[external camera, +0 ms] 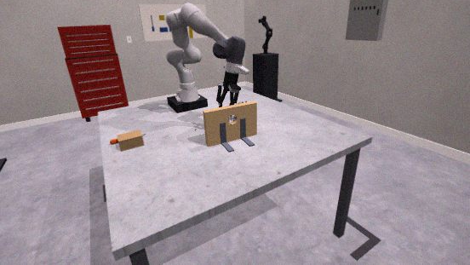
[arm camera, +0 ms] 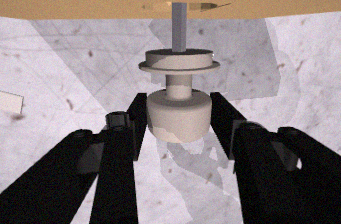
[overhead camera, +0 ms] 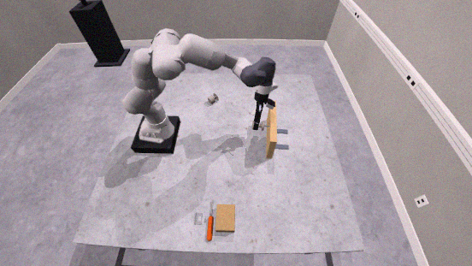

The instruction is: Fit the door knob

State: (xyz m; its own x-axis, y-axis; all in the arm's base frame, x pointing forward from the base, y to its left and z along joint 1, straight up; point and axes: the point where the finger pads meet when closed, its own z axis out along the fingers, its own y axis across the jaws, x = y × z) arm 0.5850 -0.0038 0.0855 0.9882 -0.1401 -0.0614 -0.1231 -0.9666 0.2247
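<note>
Right now my hand is 9 cm short of the latch socket, 2 cm to the left of it and 2 cm above it. The rest, counted from my hand: wooden block (51 cm to the right, 18 cm behind, 12 cm below); then upright wooden panel (9 cm ahead, 4 cm below, 2 cm to the right); then pale chip (21 cm to the left, 15 cm below, 1 cm ahead).
</note>
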